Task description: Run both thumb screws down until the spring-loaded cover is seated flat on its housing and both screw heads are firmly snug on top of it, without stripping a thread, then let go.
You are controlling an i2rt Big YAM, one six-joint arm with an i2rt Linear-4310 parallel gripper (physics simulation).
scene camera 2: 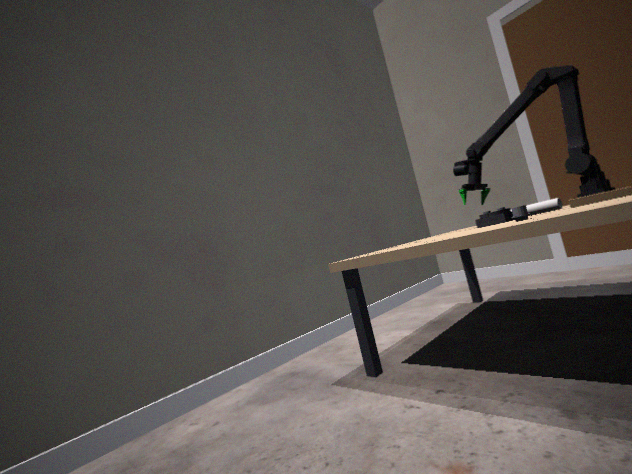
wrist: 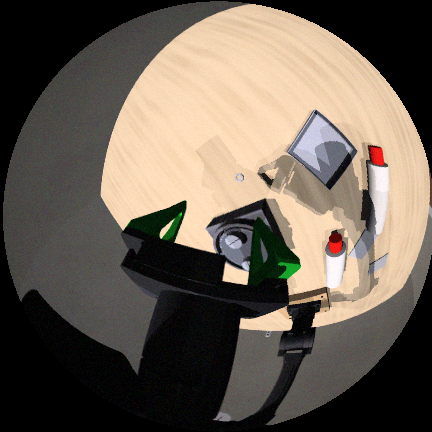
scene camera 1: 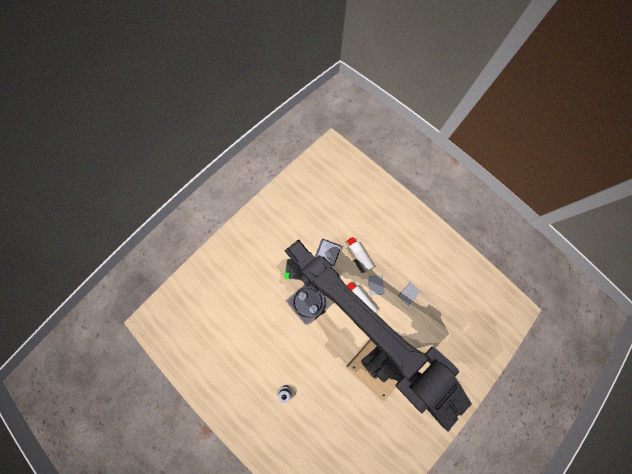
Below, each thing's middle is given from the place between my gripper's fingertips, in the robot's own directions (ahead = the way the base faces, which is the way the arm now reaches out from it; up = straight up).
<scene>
Right now the grey square plate [wrist: 319, 146] is 1 cm ahead of my hand, 15 cm to the right of it and 10 cm below it.
</scene>
